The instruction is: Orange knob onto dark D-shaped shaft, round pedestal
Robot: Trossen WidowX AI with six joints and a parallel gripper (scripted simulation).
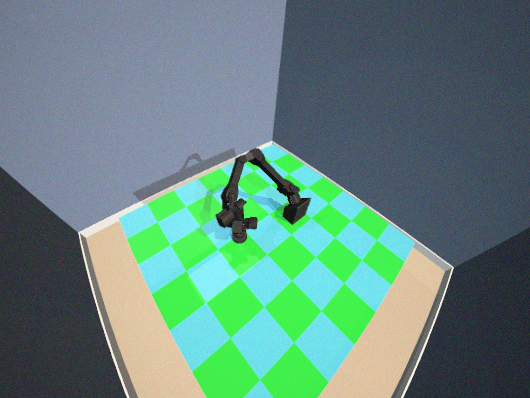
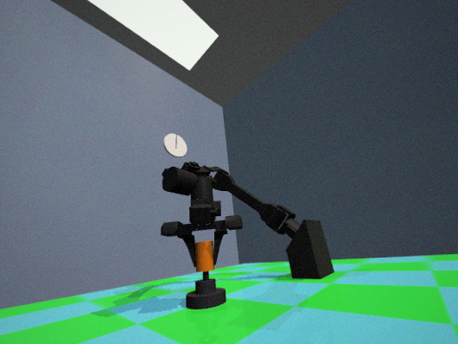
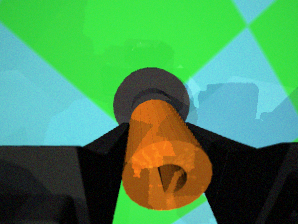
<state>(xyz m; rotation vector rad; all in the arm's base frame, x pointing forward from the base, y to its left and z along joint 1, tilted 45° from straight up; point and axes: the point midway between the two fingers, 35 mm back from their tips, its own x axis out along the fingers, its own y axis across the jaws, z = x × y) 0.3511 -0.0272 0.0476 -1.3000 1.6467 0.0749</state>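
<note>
My gripper tip is now 2 cm below the orange knob. Also, from my gripper tip: pedestal (4 cm below).
</note>
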